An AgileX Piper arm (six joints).
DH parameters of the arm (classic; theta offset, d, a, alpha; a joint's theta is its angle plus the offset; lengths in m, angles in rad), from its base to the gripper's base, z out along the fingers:
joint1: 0 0.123 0 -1.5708
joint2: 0.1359 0 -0.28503 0
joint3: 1.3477 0 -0.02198 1.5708
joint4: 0 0.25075 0 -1.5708
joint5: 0 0 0 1.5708
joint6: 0 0.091 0 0
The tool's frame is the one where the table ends.
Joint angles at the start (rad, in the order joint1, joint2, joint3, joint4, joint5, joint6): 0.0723, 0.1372, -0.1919, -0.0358, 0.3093, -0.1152
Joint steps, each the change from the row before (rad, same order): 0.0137, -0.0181, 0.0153, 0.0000, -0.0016, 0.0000; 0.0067, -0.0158, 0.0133, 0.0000, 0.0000, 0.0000; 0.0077, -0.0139, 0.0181, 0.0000, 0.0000, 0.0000; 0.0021, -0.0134, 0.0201, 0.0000, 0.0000, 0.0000; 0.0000, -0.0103, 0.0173, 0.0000, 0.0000, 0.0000; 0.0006, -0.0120, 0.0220, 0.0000, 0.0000, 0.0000; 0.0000, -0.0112, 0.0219, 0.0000, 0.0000, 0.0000; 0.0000, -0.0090, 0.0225, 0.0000, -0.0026, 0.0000; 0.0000, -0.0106, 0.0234, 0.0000, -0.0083, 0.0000
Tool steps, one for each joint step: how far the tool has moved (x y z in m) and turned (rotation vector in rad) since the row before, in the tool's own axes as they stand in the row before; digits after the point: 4 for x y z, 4 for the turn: 0.0039, 0.0014, -0.0008, -0.0128, -0.0064, -0.0022; 0.0036, 0.0009, -0.0006, -0.0062, -0.0035, -0.0011; 0.0052, 0.0012, 0.0001, -0.0081, 0.0030, -0.0013; 0.0059, 0.0010, 0.0004, -0.0030, 0.0063, -0.0004; 0.0051, 0.0008, 0.0006, -0.0010, 0.0069, -0.0001; 0.0066, 0.0010, 0.0009, -0.0021, 0.0098, -0.0002; 0.0066, 0.0010, 0.0010, -0.0016, 0.0106, -0.0001; 0.0066, 0.0010, 0.0013, -0.0017, 0.0108, -0.0001; 0.0063, 0.0010, 0.0013, -0.0010, 0.0044, -0.0001
